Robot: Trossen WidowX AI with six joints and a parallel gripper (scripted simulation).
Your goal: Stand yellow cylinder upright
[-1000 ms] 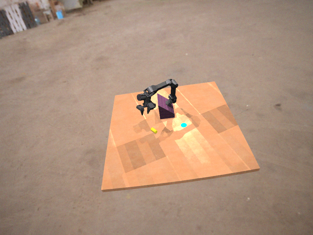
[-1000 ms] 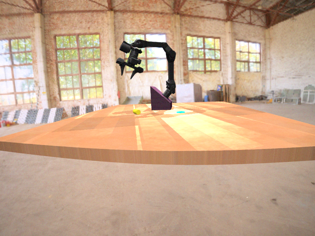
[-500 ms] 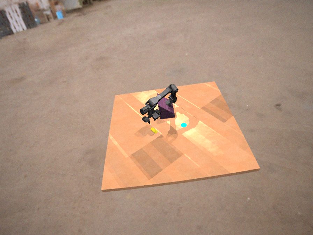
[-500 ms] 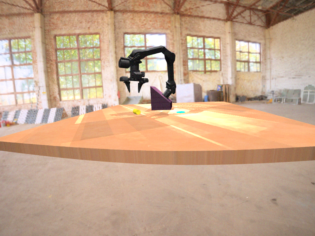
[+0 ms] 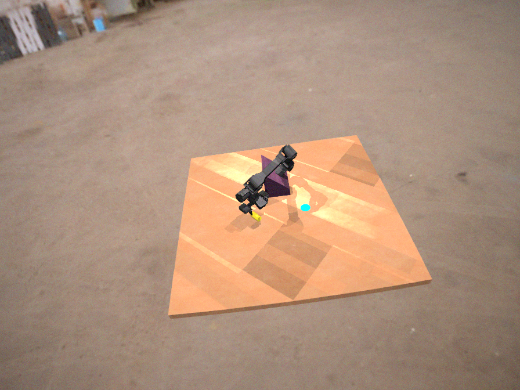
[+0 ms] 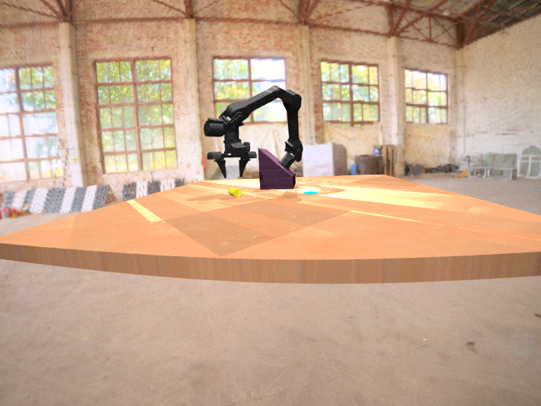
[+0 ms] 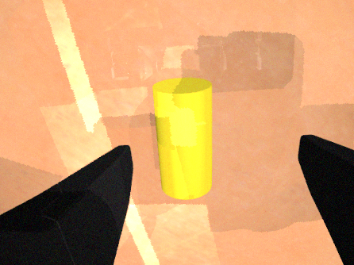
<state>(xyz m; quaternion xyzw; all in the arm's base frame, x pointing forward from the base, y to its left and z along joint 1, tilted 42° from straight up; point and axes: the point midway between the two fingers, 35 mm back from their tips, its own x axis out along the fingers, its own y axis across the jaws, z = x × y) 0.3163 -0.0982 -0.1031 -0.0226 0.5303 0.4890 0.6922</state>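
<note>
Now: gripper tip 20 mm past the yellow cylinder, 10 mm to the left of it and 60 mm above it. Also, from my gripper tip: cyan circle 90 mm behind, 290 mm to the left, 80 mm below.
</note>
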